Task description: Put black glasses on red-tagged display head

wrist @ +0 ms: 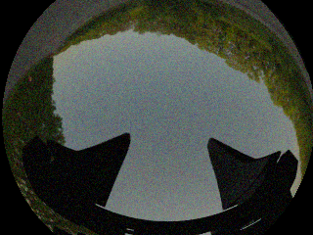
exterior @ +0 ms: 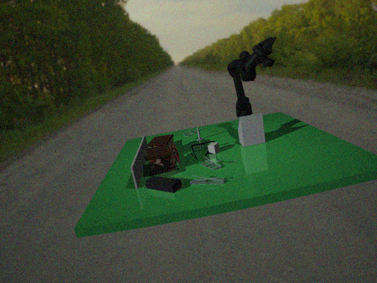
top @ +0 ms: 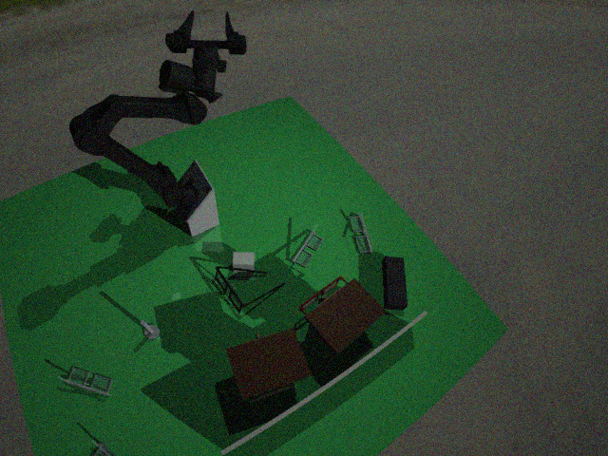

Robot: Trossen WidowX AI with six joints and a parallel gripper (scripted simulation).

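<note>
The small peg lies 550 mm below my gripper tip, 470 mm to the right of it and 380 mm ahead of it. From my gripper tip the other things lie so: white cube: 540 mm below, 360 mm ahead, 150 mm to the right; black case: 680 mm ahead, 550 mm below, 160 mm to the left; display head: 620 mm ahead, 510 mm below, 280 mm to the right.
</note>
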